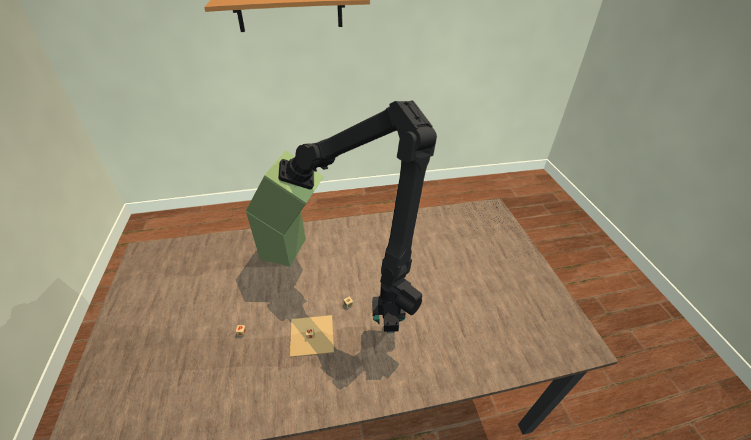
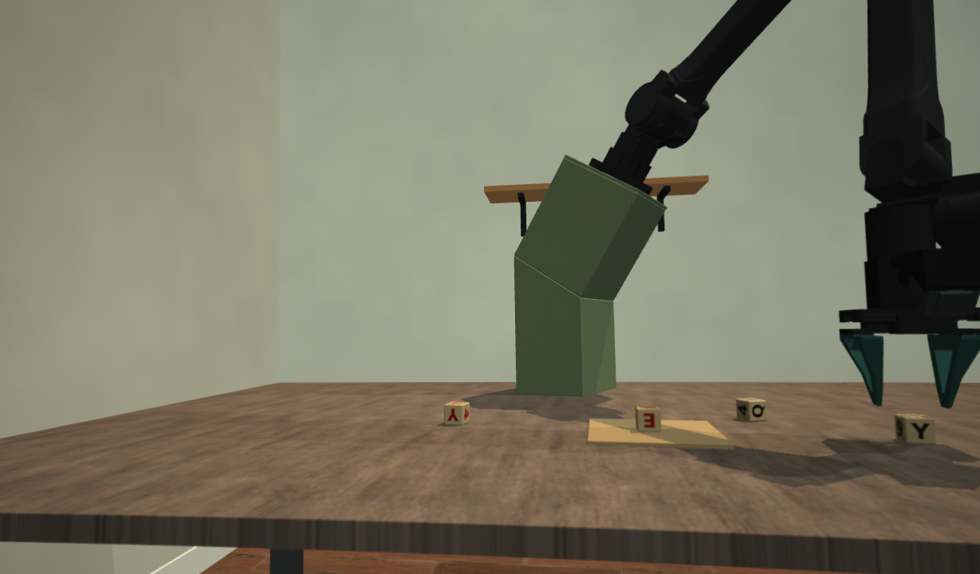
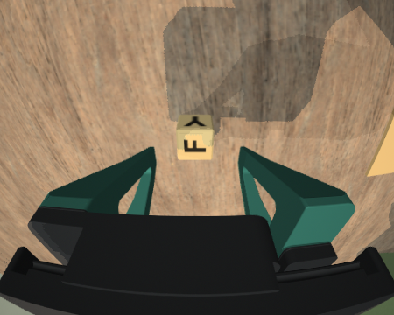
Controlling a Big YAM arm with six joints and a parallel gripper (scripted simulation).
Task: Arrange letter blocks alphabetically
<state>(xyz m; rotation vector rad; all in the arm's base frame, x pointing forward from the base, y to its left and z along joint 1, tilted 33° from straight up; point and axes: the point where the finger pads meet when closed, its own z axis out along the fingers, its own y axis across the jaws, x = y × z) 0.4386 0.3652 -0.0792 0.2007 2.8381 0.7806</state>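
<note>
My hand is 250 mm to the left of the tan mat and 40 mm above it.
</note>
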